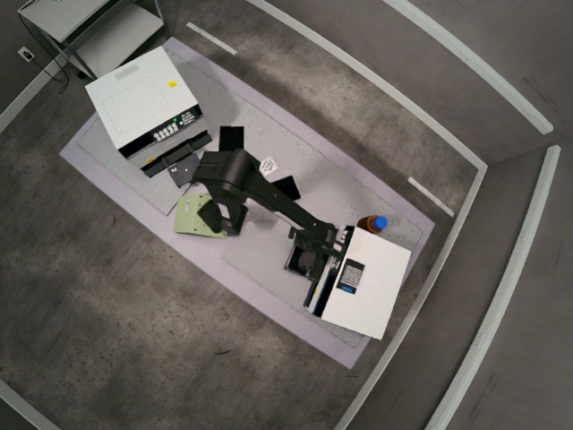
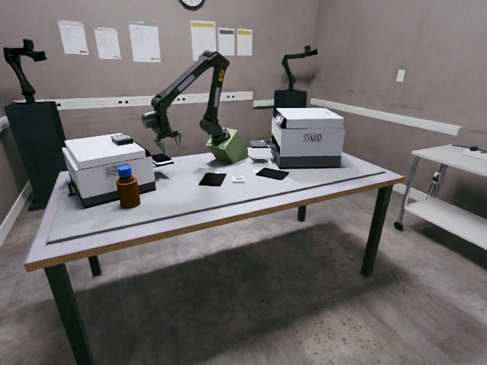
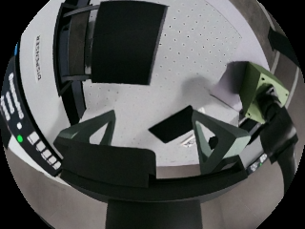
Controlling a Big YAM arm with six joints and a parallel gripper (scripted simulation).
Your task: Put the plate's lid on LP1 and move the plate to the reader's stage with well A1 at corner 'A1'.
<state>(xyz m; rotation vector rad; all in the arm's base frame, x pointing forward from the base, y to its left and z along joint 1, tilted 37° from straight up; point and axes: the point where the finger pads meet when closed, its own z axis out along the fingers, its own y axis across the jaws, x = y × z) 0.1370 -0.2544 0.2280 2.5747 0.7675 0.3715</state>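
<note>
My gripper is now 7 cm above the white well plate, 6 cm to the left of it and 6 cm past it. From my hand the other things lie so: black pad 19 cm to the left, 16 cm below, 14 cm ahead; then white label 47 cm to the left, 16 cm below, 11 cm ahead; then brown capped bottle 27 cm ahead, 25 cm to the right, 5 cm below.
</note>
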